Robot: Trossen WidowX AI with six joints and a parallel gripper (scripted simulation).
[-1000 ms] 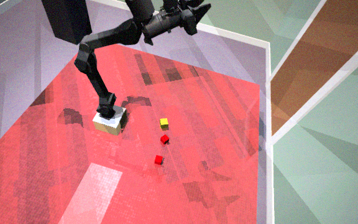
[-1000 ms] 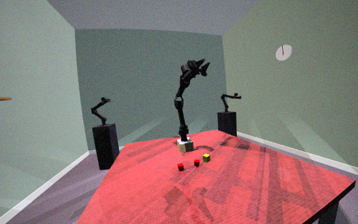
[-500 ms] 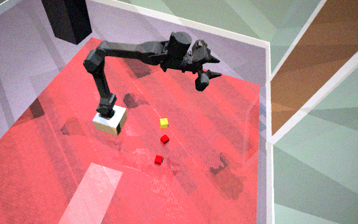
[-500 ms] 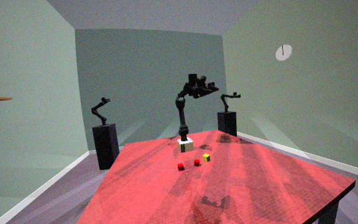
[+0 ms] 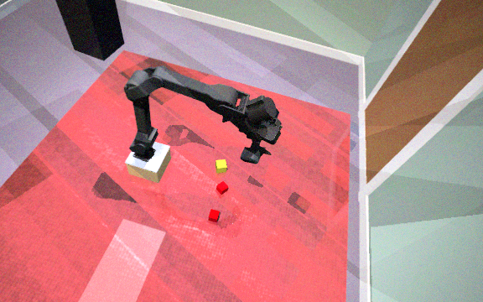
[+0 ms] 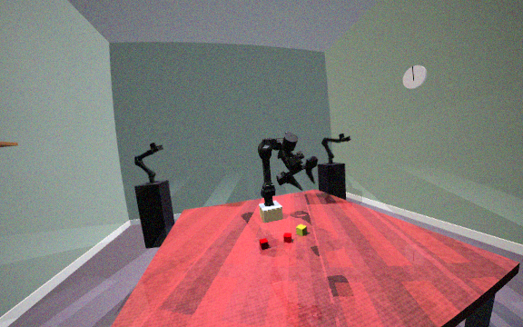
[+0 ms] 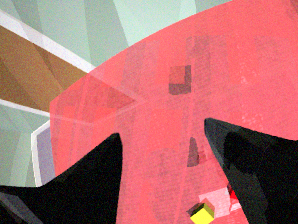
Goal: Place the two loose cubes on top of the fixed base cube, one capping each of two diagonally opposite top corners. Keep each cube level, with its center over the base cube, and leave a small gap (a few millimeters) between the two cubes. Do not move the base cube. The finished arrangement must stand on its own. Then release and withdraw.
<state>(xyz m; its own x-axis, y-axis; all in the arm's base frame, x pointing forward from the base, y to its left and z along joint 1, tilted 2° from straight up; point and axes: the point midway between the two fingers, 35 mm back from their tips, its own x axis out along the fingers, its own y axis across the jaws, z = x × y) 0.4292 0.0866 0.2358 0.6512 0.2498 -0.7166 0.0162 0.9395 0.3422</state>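
Right now my gripper tip is 270 mm above the yellow base cube, 180 mm past it and 30 mm to the right of it.
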